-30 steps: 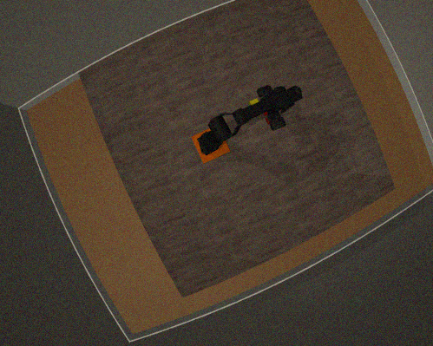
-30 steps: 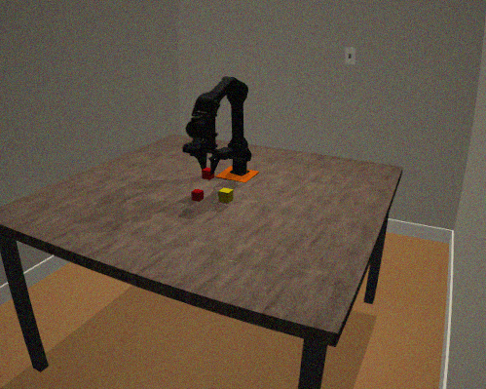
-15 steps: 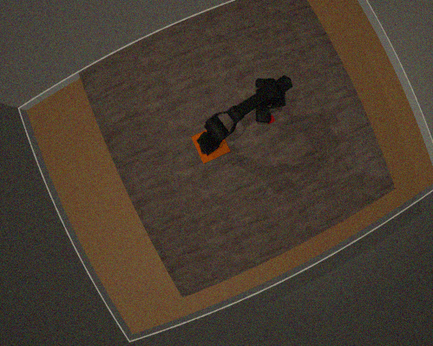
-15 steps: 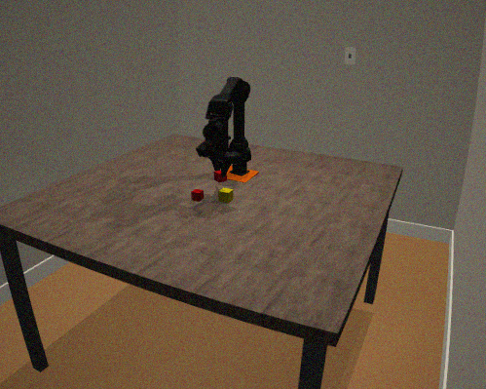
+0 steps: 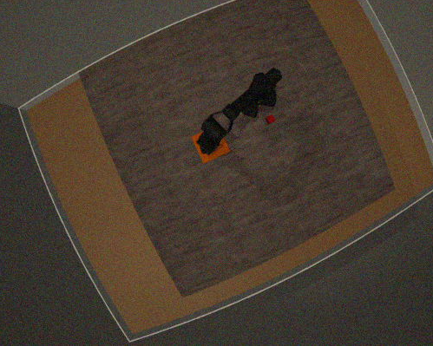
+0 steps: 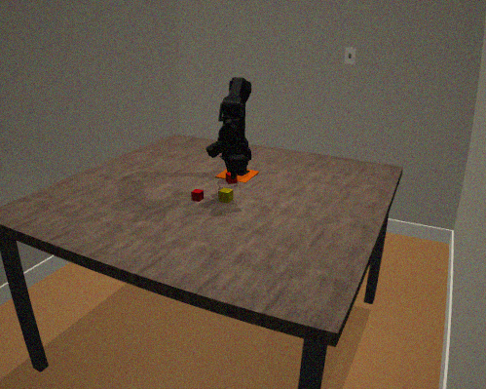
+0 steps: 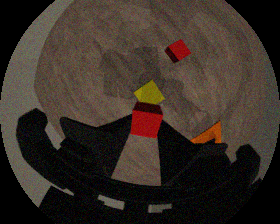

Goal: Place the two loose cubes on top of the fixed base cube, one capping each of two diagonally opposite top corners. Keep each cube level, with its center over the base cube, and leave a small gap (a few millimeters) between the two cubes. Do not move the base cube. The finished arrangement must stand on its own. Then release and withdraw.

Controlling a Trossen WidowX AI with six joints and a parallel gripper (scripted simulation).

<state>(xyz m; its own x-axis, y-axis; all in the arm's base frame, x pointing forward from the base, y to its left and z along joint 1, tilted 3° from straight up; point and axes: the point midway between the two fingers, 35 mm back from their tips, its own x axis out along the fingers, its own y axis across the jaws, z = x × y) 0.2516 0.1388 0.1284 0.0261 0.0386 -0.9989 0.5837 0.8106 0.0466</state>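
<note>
My gripper tip is now 7 cm above the yellow cube, 2 cm short of it and 1 cm to the left of it. Round my gripper tip: red cube (right at my gripper tip).
</note>
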